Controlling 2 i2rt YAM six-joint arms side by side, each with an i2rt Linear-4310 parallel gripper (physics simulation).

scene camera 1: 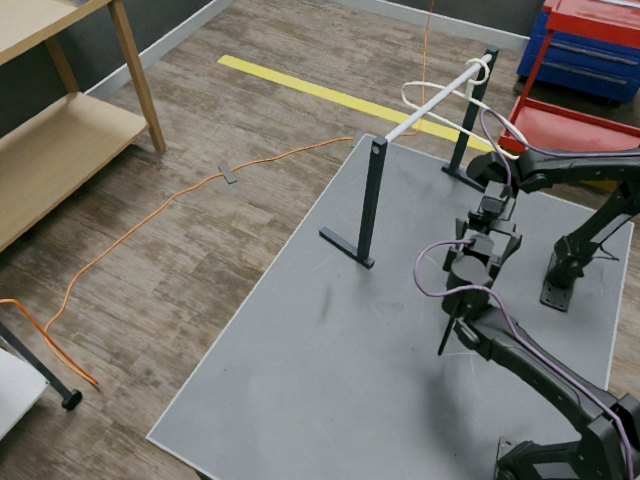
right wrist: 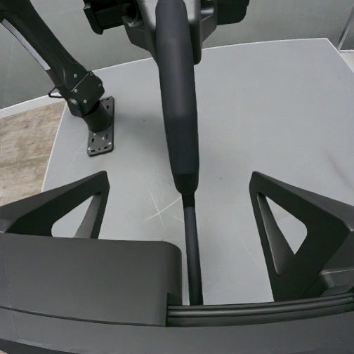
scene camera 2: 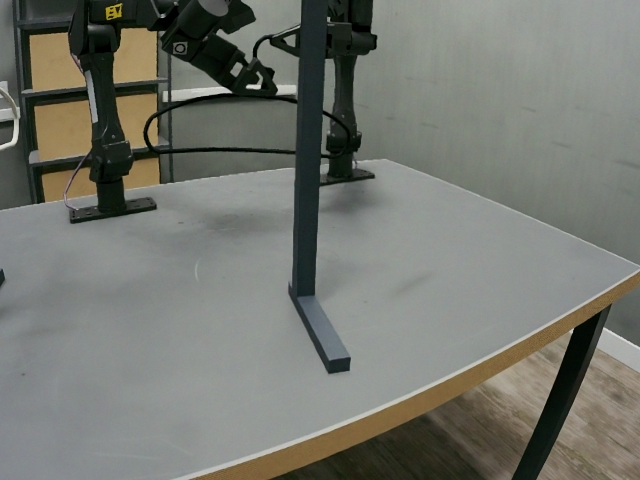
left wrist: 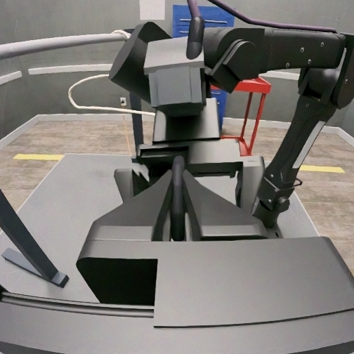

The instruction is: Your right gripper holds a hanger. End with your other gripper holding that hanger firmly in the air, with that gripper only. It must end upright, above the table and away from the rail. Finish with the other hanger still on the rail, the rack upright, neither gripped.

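Frame: origin at the left arm's base, x left, y back, z up, level; metres.
Where they show: left gripper, fingertip midpoint: (scene camera 2: 270, 40); right gripper, fingertip midpoint: (scene camera 2: 266, 87); left arm's base, link origin: (scene camera 2: 339, 178); right arm's base, link origin: (scene camera 1: 559, 280) (scene camera 2: 112, 211).
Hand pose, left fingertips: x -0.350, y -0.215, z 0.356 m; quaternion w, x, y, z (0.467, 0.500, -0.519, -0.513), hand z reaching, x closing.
Things, the pixels of their top centre, and the offset from my left fingertips. "spot": a spot on its surface instead. Level surfaces: height alone.
- black hanger, surface spot: (scene camera 2: 222, 150) spot: dx -0.080, dy +0.021, dz -0.196 m
- white hanger, top centre: (scene camera 1: 479, 59) dx -0.500, dy -0.121, dz +0.089 m
- rail, top centre: (scene camera 1: 440, 94) dx -0.329, dy -0.181, dz +0.081 m
- rack, top centre: (scene camera 1: 441, 90) dx -0.329, dy -0.181, dz +0.092 m
- grey table, surface height: dz -0.356 m
The black hanger (scene camera 2: 222, 150) (right wrist: 193, 255) hangs upright in the air above the table, its hook end up. My left gripper (left wrist: 177, 177) (scene camera 2: 272, 39) is shut on its upper part. My right gripper (right wrist: 178, 178) (scene camera 2: 269, 86) is open around the hanger's neck, its fingers apart on both sides and clear of it. The two grippers are close together in scene camera 1, where they hide most of the black hanger. The white hanger (scene camera 1: 469, 90) (left wrist: 70, 95) hangs on the rail (scene camera 1: 431, 103) (left wrist: 60, 44). The rack (scene camera 1: 371, 201) (scene camera 2: 308, 155) stands upright.
The grey table (scene camera 1: 289, 382) (scene camera 2: 454, 289) carries the rack and both arm bases. In scene camera 1 the rack is up and left of the grippers. A red cart (scene camera 1: 584, 20) and a blue drawer cabinet (scene camera 1: 578, 67) stand beyond the table.
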